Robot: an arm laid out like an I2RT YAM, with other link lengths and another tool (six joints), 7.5 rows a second.
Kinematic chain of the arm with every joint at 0, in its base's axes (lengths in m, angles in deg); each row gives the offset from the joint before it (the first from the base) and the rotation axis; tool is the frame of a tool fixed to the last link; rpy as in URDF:
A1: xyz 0 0 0.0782 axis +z
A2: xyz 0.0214 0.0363 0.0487 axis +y
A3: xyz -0.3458 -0.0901 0 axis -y
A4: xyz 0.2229 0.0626 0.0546 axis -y
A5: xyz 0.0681 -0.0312 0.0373 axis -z
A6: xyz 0.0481 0 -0.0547 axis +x
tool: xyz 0.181 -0.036 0.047 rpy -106.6 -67.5 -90
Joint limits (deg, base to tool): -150..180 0..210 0..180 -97..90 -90..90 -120..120
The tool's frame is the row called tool.
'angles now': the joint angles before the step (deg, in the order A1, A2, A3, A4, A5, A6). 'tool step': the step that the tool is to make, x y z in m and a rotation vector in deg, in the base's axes. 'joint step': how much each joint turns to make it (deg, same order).
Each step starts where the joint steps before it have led.
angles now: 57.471, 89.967, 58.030, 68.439, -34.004, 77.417
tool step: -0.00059, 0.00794, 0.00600, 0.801, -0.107, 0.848
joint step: 0.479, 1.452, 1.967, 0.552, -0.092, 0.594
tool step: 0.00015, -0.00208, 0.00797, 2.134, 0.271, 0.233
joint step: 0.145, 0.646, 0.111, 2.945, 0.783, 1.341
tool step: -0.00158, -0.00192, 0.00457, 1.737, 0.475, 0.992
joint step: 0.000, 0.679, -0.270, 3.252, 0.122, 1.970
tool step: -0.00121, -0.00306, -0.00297, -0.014, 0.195, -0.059
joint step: -0.010, -0.429, -1.192, 0.702, 0.143, 0.100
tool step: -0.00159, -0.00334, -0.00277, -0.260, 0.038, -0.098
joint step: -0.062, -0.645, -1.085, 0.133, -0.044, -0.122
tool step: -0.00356, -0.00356, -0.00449, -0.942, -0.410, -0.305
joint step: 0.052, -1.187, -1.263, -1.077, -0.291, -1.042
